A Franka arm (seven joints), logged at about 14 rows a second.
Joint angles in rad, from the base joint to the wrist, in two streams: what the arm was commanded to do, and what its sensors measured. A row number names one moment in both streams.
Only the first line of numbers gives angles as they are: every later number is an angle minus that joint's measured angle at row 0.
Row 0, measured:
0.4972 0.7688 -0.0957 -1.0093 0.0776 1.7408 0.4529
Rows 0 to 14, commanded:
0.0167 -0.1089 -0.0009 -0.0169 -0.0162 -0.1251 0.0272
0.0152 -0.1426 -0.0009 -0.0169 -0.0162 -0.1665 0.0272
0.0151 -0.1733 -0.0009 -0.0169 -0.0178 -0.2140 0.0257
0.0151 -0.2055 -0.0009 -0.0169 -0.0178 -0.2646 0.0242
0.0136 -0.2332 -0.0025 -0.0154 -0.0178 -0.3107 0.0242
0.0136 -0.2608 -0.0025 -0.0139 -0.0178 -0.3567 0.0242
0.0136 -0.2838 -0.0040 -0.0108 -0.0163 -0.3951 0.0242
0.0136 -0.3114 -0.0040 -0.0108 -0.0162 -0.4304 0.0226
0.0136 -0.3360 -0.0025 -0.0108 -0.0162 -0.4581 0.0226
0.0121 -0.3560 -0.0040 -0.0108 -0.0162 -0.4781 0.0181
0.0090 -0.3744 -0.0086 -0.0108 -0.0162 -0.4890 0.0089
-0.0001 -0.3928 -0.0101 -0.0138 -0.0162 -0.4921 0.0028
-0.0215 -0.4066 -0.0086 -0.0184 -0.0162 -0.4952 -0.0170
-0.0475 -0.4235 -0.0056 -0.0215 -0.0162 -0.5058 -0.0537
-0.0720 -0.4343 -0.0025 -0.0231 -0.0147 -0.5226 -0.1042
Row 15, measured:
-0.0256 -0.3946 -0.0086 0.0045 -0.0067 -0.4973 -0.0272
